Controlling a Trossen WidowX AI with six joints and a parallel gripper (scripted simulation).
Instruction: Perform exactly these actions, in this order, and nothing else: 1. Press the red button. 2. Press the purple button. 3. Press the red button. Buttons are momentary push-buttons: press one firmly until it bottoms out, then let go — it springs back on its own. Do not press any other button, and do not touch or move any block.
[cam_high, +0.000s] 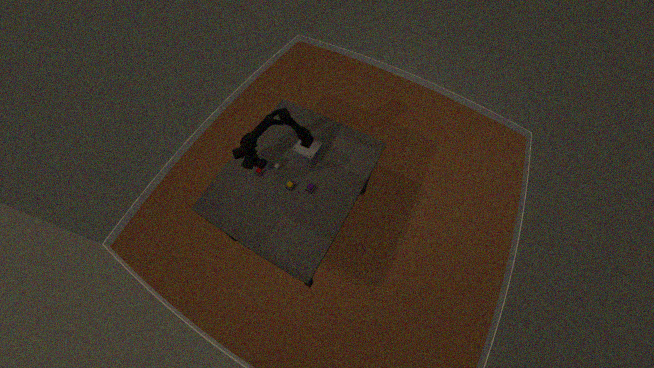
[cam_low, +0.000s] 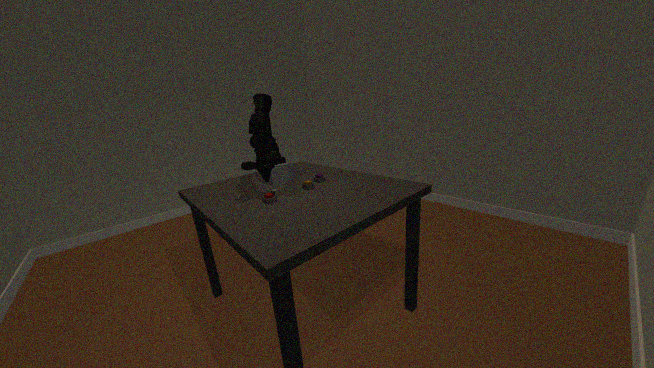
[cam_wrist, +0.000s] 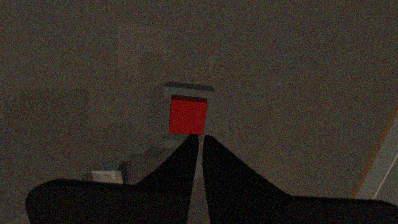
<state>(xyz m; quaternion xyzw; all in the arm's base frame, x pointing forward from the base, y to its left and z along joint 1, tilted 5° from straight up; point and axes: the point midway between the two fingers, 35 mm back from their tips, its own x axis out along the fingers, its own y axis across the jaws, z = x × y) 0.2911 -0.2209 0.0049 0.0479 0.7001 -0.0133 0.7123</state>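
Right now the red button is 7 cm below my gripper tip, 1 cm to the left of it and 1 cm behind it. From my gripper tip the other things lie so: yellow button (24 cm to the left, 7 cm below, 1 cm behind); then small white block (10 cm behind, 9 cm to the left, 9 cm below); then purple button (37 cm to the left, 7 cm below, 5 cm behind).
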